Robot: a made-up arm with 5 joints.
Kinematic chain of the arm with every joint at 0, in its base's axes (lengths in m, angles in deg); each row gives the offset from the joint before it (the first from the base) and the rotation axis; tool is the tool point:
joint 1: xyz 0 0 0.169 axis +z
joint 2: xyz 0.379 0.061 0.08 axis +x
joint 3: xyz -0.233 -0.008 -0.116 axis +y
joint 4: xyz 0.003 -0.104 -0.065 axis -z
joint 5: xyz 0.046 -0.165 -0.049 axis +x
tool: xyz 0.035 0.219 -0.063
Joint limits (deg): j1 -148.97..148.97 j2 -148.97..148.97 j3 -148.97..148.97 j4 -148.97..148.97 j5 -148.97..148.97
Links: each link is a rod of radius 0.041 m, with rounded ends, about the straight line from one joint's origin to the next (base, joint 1, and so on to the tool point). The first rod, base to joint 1, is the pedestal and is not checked.
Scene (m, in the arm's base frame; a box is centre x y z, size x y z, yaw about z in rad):
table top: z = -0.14
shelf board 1: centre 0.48 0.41 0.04 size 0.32 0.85 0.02 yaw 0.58
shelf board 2: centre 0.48 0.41 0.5 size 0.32 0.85 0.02 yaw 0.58
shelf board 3: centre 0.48 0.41 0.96 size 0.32 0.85 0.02 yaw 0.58
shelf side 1: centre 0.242 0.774 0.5 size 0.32 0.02 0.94 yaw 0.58
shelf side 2: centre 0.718 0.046 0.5 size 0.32 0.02 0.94 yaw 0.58
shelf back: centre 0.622 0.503 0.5 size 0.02 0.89 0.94 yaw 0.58
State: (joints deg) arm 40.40 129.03 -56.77 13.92 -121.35
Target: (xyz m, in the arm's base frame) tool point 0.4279 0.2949 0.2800
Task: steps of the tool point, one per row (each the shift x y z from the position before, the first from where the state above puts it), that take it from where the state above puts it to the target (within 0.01 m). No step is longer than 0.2 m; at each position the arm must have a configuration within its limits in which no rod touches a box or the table.
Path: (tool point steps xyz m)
1: -0.0342 0.0065 0.0670
2: -0.0256 -0.0128 0.0571
3: -0.0179 -0.0286 0.0429
4: -0.0120 -0.0411 0.0270
5: 0.1510 0.0067 0.0012
6: 0.1430 -0.0314 0.0035
7: 0.1256 -0.0647 0.0053
8: 0.1008 -0.0909 0.0069
9: 0.0712 -0.1086 0.0083

